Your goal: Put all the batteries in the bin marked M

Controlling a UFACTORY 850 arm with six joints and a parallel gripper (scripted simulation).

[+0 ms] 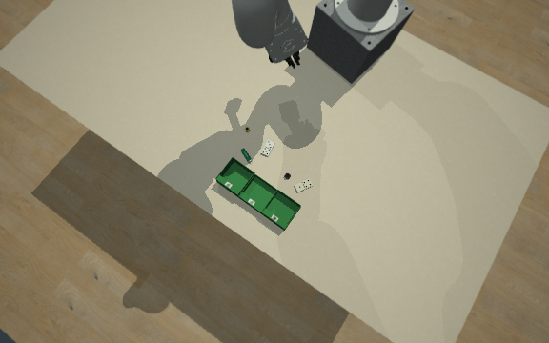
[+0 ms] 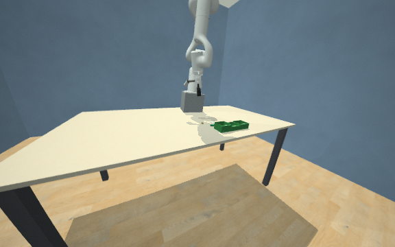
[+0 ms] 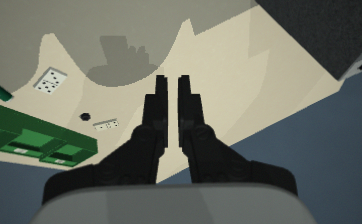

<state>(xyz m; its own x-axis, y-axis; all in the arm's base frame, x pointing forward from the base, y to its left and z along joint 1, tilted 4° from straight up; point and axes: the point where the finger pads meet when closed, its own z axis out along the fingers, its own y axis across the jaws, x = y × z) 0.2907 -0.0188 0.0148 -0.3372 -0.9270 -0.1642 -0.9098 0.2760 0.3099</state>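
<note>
Right now the row of green bins is 300 mm ahead of my hand, 170 mm to the left of it and 190 mm below it. The rest, counted from my hand: small brass-coloured thing 180 mm ahead, 10 mm to the right, 210 mm below; then white domino 180 mm ahead, 80 mm to the left, 210 mm below; then green AA battery 240 mm ahead, 50 mm to the left, 210 mm below.
</note>
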